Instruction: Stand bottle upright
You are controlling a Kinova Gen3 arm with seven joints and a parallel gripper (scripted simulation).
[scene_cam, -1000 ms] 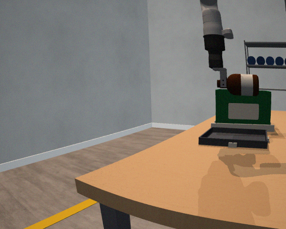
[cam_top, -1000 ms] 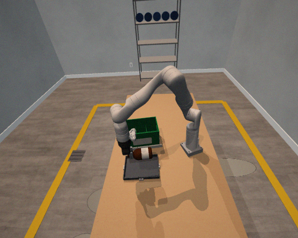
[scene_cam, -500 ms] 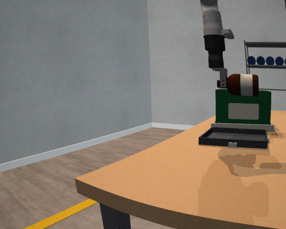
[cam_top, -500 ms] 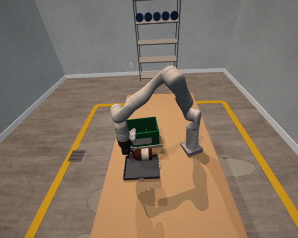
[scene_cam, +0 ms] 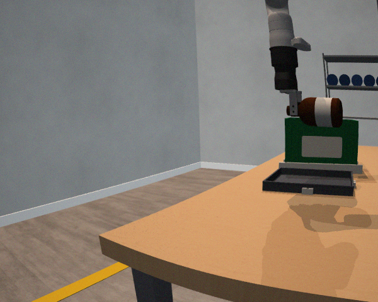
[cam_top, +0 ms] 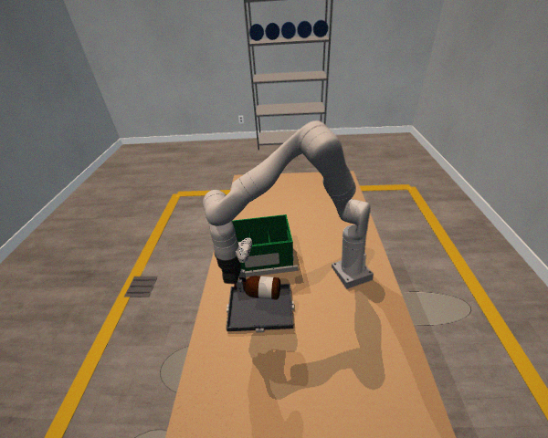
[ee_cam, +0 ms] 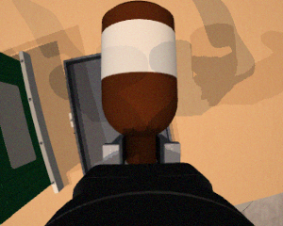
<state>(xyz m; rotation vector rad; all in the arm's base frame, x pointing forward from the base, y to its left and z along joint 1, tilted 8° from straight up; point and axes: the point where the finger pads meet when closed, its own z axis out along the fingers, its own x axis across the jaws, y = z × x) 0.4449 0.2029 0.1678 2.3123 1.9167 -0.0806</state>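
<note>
The brown bottle lies 5 cm behind my hand, 1 cm to the left of it and 1 cm below it. From my hand the other things lie so: green crate: 6 cm behind, 30 cm to the right, 12 cm below; dark tray: 5 cm behind, 3 cm to the right, 19 cm below.
</note>
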